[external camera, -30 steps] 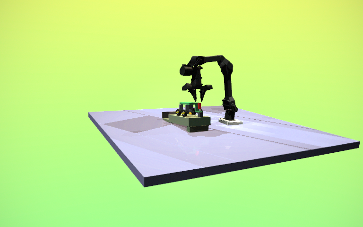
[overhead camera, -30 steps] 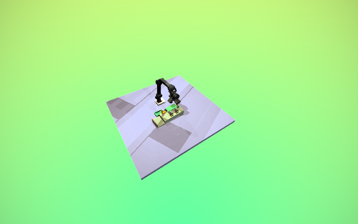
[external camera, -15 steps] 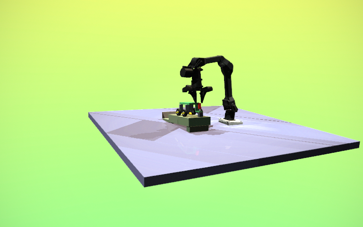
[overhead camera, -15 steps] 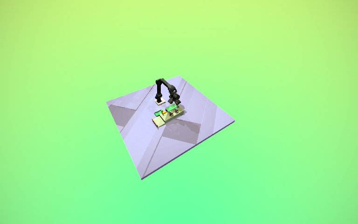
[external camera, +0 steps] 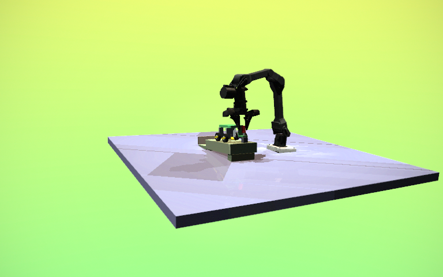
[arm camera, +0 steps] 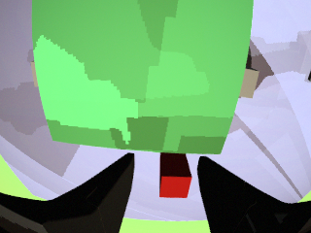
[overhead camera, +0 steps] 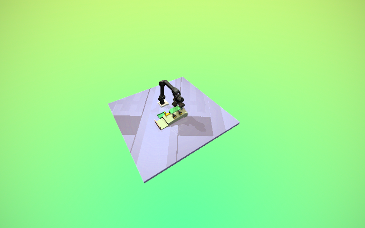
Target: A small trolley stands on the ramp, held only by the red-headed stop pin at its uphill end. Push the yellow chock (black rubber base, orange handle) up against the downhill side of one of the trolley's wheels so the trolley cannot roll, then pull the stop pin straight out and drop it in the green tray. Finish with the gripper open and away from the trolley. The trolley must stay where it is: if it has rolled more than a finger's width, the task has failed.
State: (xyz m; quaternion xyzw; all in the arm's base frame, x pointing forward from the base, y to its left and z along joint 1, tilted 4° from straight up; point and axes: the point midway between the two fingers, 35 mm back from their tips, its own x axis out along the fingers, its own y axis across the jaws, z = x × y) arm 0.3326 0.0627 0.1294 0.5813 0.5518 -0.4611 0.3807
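My gripper tip is 20 mm above the red-headed stop pin and 10 mm to the right of it. From my gripper tip the other things lie so: trolley 90 mm to the right, 30 mm below, 10 mm ahead; olive ramp 100 mm to the right, 100 mm below, 10 mm ahead; yellow chock 180 mm to the right, 60 mm below, 50 mm behind.
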